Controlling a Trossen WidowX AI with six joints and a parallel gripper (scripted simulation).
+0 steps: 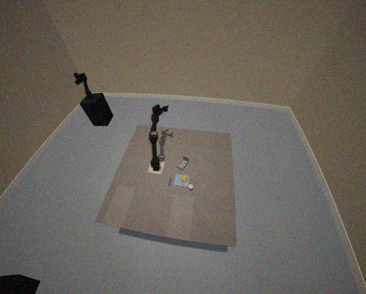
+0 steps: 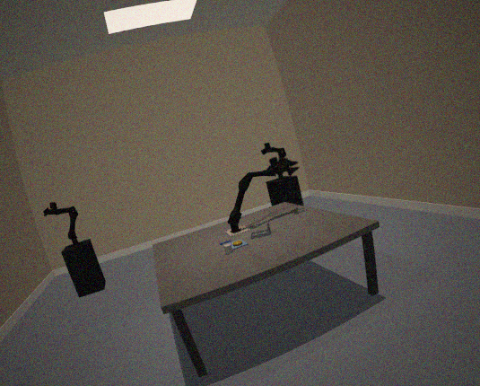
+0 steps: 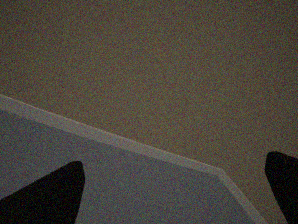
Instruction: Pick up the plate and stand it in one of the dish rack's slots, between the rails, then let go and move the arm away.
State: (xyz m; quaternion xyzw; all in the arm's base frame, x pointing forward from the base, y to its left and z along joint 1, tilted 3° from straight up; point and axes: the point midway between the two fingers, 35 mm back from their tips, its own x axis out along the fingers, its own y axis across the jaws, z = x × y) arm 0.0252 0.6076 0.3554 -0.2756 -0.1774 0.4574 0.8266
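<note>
My gripper tip is now 75 cm to the left of the yellow plate, 34 cm above it and 25 cm short of it. From my gripper tip the other things lie so: white round disc: 84 cm to the right, 33 cm below, 33 cm ahead; wire dish rack: 57 cm to the right, 34 cm below, 23 cm ahead; light blue mat: 76 cm to the right, 36 cm below, 23 cm ahead.
</note>
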